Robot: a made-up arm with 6 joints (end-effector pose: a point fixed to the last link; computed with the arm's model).
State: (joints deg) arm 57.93 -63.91 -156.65 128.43 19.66 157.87
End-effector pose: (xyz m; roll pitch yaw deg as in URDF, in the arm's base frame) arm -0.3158 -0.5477 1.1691 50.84 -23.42 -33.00
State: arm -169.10 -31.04 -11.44 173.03 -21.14 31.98
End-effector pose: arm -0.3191 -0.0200 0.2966 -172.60 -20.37 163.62
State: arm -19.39 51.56 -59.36 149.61 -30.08 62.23
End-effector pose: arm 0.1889 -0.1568 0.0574 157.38 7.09 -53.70
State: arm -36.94 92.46 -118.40 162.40 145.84 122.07
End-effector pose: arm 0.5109 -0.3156 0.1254 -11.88 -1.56 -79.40
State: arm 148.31 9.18 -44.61 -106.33 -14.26 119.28
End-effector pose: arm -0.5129 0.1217 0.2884 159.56 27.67 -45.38
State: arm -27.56 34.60 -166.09 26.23 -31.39 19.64
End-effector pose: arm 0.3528 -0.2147 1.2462 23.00 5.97 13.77
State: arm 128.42 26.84 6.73 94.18 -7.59 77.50
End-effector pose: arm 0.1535 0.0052 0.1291 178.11 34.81 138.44
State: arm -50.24 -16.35 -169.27 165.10 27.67 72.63
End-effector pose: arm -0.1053 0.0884 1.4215 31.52 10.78 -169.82
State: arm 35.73 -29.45 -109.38 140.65 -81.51 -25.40
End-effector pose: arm 0.2438 0.0800 1.1187 118.30 -34.15 65.93
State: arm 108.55 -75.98 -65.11 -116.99 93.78 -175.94
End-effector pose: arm 0.0276 0.0659 1.2290 65.09 -56.39 105.81
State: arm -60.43 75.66 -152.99 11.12 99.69 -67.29
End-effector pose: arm 0.3865 -0.6317 0.4182 155.11 1.60 -173.79
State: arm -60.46 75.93 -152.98 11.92 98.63 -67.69
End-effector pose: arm 0.3878 -0.6330 0.4148 155.53 2.74 -173.82
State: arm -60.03 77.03 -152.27 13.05 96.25 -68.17
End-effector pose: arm 0.3942 -0.6303 0.3940 155.64 4.04 -173.72
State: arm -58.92 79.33 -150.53 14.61 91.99 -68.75
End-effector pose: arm 0.4066 -0.6199 0.3478 155.28 5.41 -173.54
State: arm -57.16 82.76 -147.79 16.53 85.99 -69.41
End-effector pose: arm 0.4212 -0.5980 0.2779 154.48 6.59 -173.48
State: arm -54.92 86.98 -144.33 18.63 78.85 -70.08
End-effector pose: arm 0.4315 -0.5622 0.1926 153.40 7.19 -173.67
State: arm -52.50 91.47 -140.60 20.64 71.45 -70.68
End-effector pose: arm 0.4321 -0.5153 0.1049 152.32 6.94 -174.04
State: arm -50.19 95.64 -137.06 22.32 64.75 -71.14
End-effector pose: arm 0.4224 -0.4642 0.0273 151.41 5.91 -174.35
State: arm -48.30 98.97 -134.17 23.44 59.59 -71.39
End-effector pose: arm 0.4069 -0.4191 -0.0309 150.74 4.46 -174.43
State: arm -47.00 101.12 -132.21 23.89 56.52 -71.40
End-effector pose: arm 0.3930 -0.3871 -0.0668 150.16 3.06 -174.21
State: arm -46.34 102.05 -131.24 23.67 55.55 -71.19
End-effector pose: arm 0.3855 -0.3709 -0.0824 149.62 1.99 -173.76
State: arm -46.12 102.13 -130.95 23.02 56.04 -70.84
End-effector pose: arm 0.3838 -0.3660 -0.0850 149.05 1.20 -173.19
